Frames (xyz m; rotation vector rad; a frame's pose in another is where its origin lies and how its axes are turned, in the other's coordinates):
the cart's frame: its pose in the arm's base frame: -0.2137 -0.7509 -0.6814 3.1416 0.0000 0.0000
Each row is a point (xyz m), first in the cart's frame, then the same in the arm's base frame.
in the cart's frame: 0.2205 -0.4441 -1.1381
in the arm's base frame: 0.0068 -0.3068 0.4567
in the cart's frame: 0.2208 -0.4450 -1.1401
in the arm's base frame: 0.0071 -0.3059 0.4587
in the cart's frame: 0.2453 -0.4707 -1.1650
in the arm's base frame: 0.0316 -0.2802 0.4836
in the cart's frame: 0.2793 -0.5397 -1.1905
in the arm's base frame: 0.0656 -0.2112 0.5091
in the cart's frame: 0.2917 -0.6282 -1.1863
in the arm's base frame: 0.0780 -0.1227 0.5049
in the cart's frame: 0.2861 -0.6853 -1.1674
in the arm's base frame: 0.0724 -0.0656 0.4860
